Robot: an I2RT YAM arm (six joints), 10 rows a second.
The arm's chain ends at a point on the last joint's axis. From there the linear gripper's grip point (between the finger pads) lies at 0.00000 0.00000 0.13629 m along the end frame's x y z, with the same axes.
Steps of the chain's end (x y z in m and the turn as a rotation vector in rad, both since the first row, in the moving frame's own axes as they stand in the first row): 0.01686, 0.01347, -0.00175, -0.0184, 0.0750, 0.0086; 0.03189, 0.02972, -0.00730, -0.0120, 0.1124, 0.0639; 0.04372, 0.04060, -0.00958, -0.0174, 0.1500, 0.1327; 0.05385, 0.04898, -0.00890, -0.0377, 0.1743, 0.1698
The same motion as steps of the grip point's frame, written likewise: 0.02706, 0.01602, -0.00216, -0.0184, 0.0750, 0.0086; 0.04711, 0.03184, -0.00817, -0.0120, 0.1124, 0.0639; 0.06387, 0.04431, -0.01113, -0.0174, 0.1500, 0.1327; 0.07693, 0.05607, -0.01106, -0.0377, 0.1743, 0.1698
